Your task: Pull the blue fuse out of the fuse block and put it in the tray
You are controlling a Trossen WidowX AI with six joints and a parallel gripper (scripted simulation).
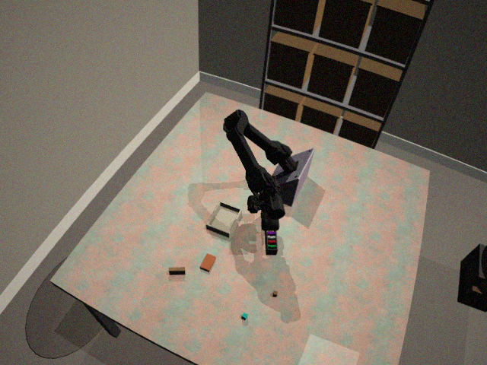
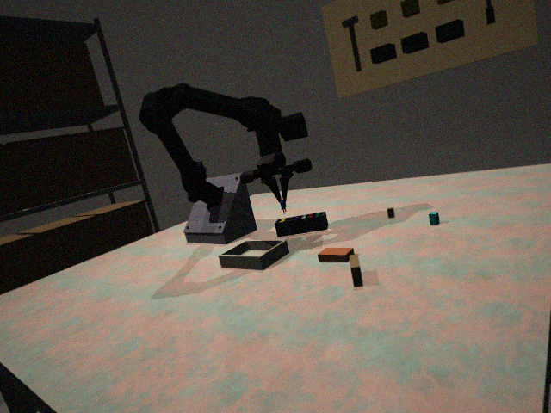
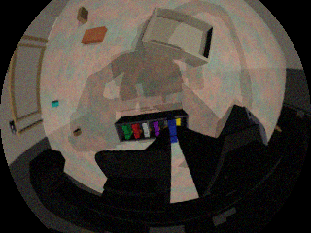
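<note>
The grey tray lies 17 cm to the right of my gripper tip and 9 cm below it. Round my gripper tip: brown cube (25 cm ahead, 11 cm to the left, 8 cm below); then blue fuse (1 cm below); then orange flat block (20 cm ahead, 17 cm to the right, 9 cm below).
</note>
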